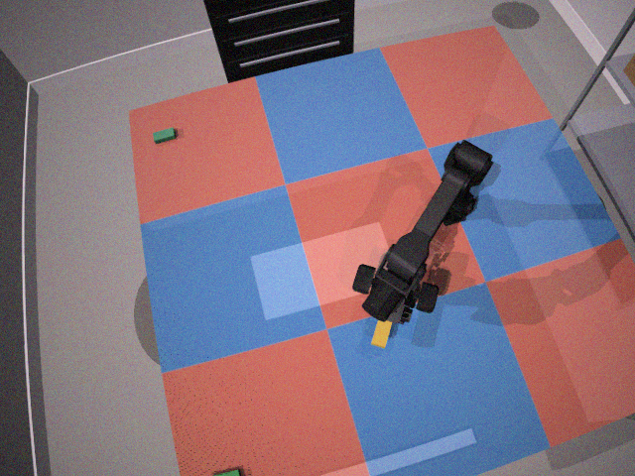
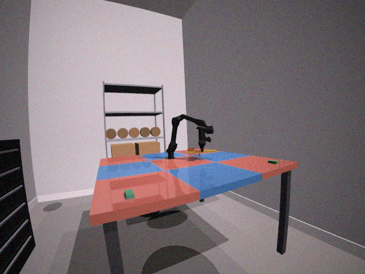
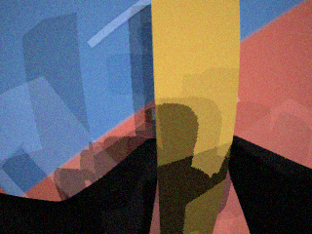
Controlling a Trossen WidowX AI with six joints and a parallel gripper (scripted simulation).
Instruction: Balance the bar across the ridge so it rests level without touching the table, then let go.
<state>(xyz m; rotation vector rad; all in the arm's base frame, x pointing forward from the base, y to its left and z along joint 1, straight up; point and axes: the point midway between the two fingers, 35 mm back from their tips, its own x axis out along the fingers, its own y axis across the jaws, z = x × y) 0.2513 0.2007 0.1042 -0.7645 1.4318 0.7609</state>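
Right now the grey wedge is 20 mm behind my gripper tip, 30 mm to the right of it and 40 mm below it. Also, from my gripper tip: green block 490 mm ahead, 700 mm to the right, 60 mm below.
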